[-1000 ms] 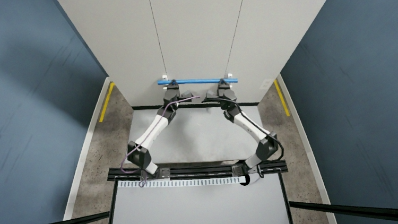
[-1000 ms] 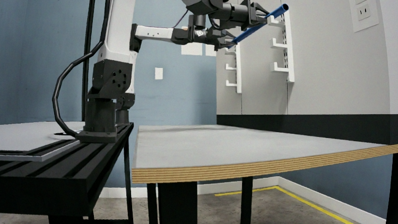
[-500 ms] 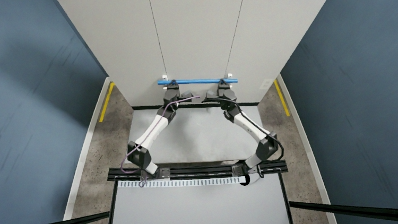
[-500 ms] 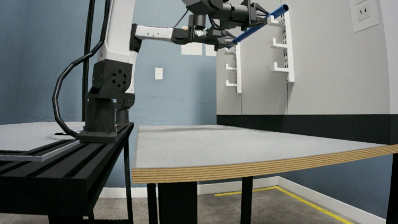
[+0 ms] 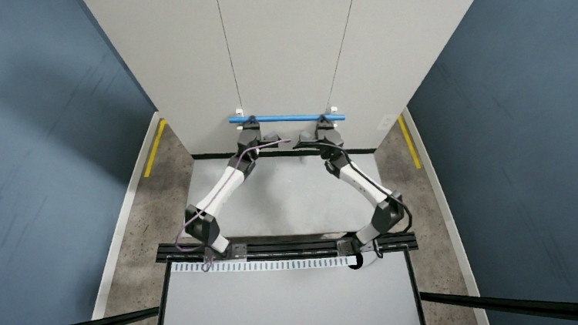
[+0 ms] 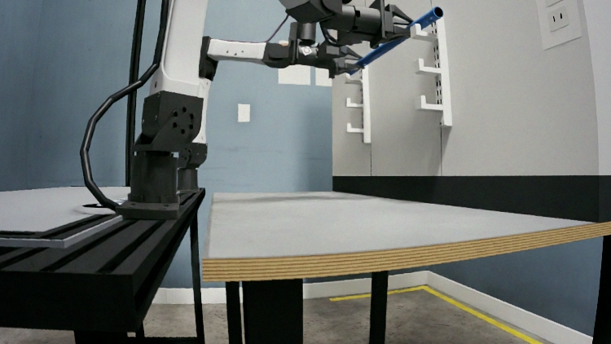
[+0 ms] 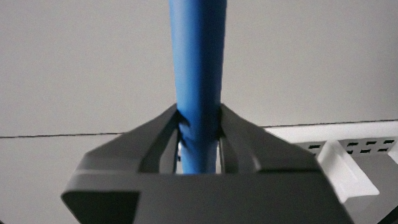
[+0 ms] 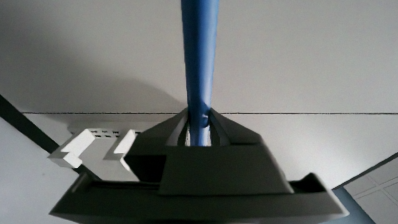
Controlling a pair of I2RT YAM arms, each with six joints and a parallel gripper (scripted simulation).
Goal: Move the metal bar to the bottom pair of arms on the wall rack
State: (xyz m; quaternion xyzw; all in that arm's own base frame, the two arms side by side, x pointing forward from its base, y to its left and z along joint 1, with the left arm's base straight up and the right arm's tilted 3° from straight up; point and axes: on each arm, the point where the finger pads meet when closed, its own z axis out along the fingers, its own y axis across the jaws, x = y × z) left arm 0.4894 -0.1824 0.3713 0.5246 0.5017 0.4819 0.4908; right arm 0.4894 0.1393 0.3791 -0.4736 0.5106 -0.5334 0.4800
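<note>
Now: the blue metal bar 15 cm to the left of my right hand. Round my right hand: black base strip: 4 cm ahead, 16 cm to the left, 35 cm below; then outlet plate: 4 cm ahead, 35 cm to the right, 8 cm below; then wall: 15 cm ahead, 16 cm to the left, 7 cm above.
My left gripper is now 15 cm to the left of the blue metal bar. Round my left hand: black base strip 4 cm ahead, 14 cm to the right, 35 cm below; then outlet plate 4 cm ahead, 65 cm to the right, 8 cm below; then wall 15 cm ahead, 14 cm to the right, 7 cm above.
</note>
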